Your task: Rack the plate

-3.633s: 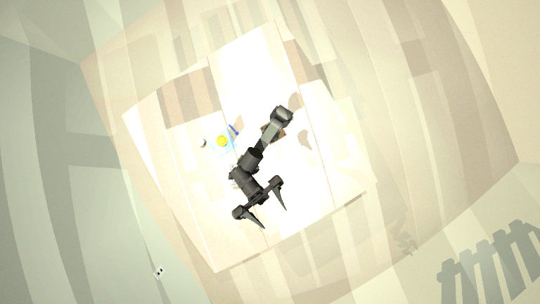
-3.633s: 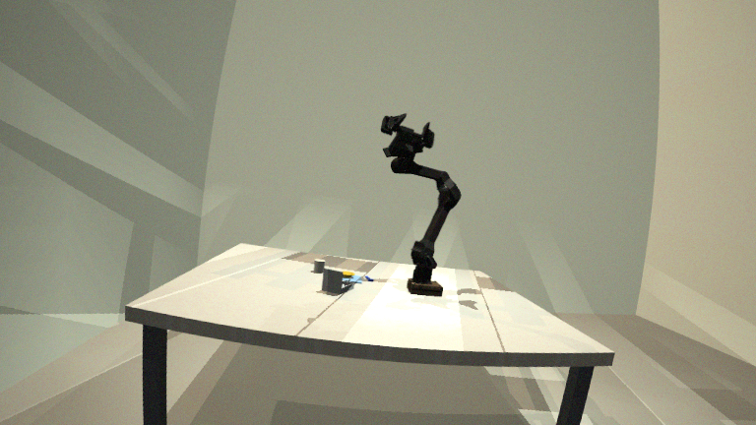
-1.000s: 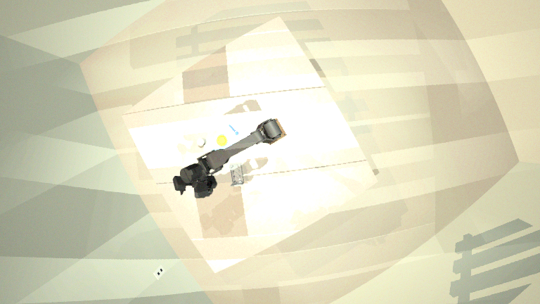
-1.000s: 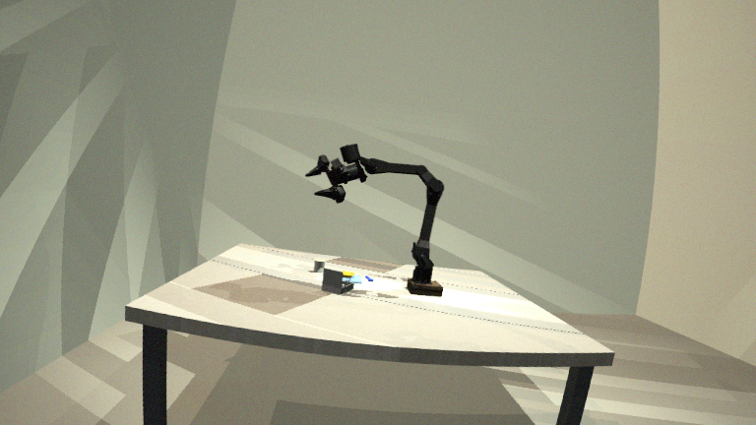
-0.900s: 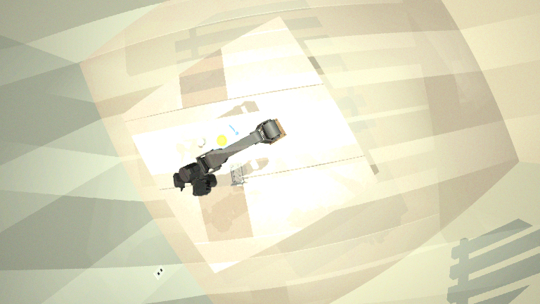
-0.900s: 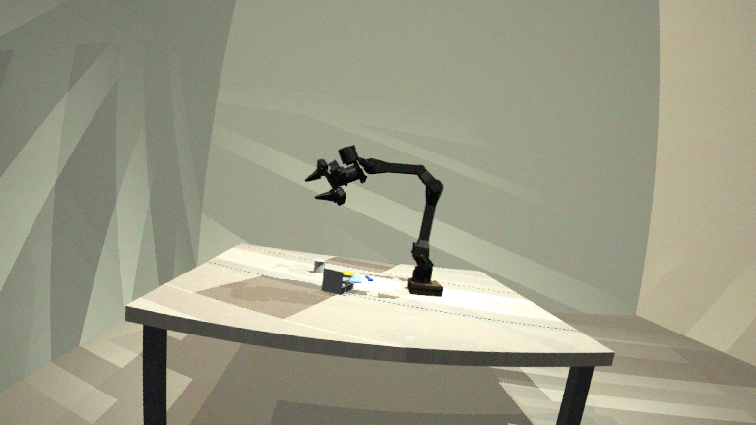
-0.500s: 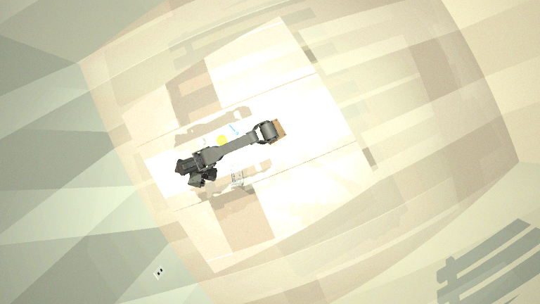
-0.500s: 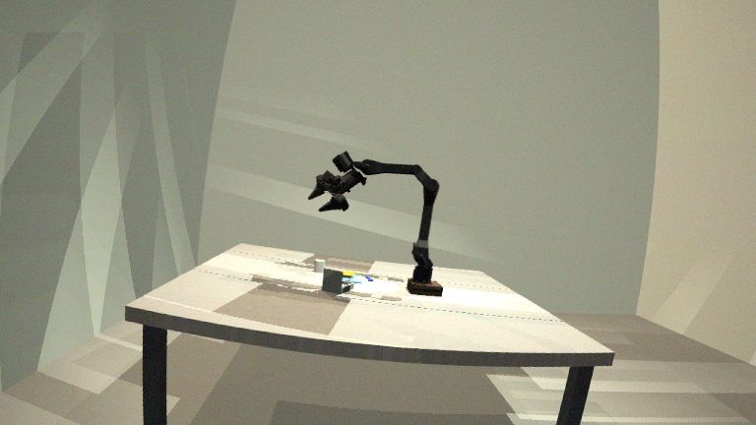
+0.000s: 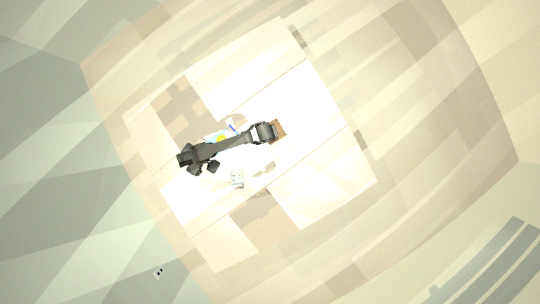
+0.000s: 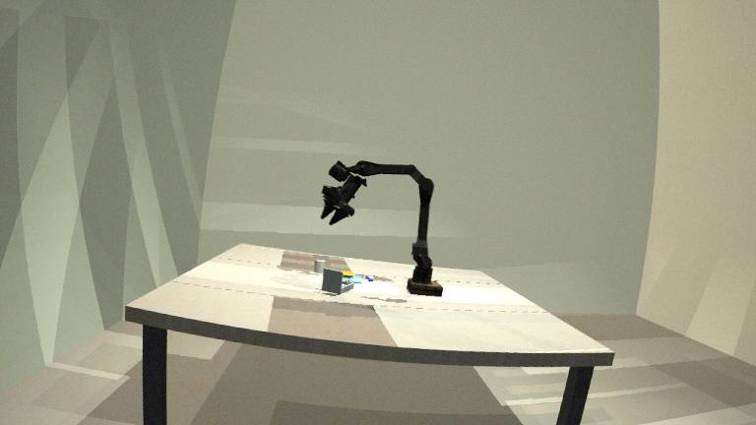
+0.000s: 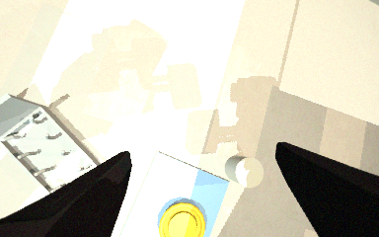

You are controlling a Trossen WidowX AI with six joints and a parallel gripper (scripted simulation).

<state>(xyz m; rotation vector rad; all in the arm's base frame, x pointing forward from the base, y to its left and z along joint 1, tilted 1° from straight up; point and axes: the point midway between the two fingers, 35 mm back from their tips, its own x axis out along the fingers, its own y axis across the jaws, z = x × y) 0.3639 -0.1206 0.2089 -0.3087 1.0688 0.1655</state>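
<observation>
The yellow round plate lies 210 mm below my gripper tip, 110 mm behind it and 40 mm to the right of it. Also, from my gripper tip: light blue mat (220 mm below, 100 mm behind, 30 mm to the right).
</observation>
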